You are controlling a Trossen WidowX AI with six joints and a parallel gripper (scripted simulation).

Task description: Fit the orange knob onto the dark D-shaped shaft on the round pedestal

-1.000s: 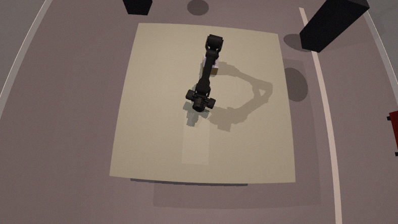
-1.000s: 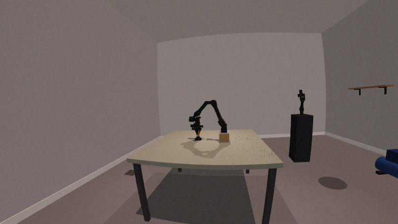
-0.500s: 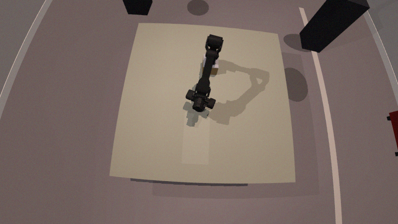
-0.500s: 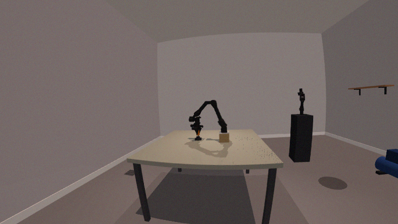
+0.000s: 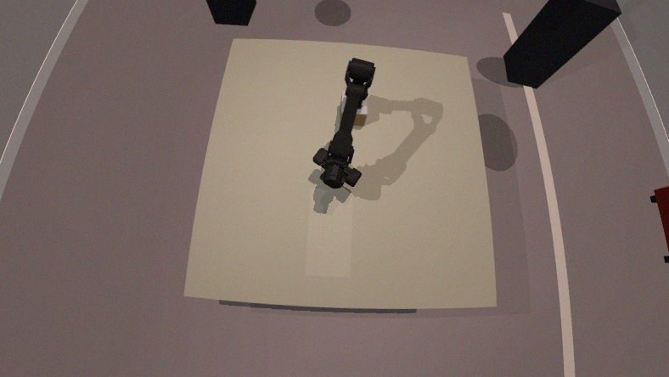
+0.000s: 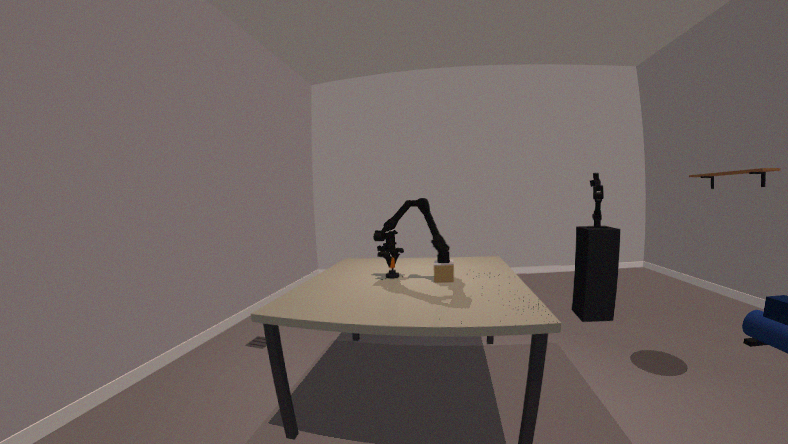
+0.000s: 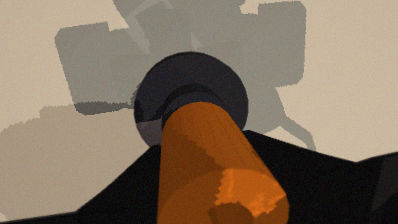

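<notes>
The orange knob is 2 cm above my gripper tip. Round my gripper tip: round pedestal (4 cm below).
</notes>
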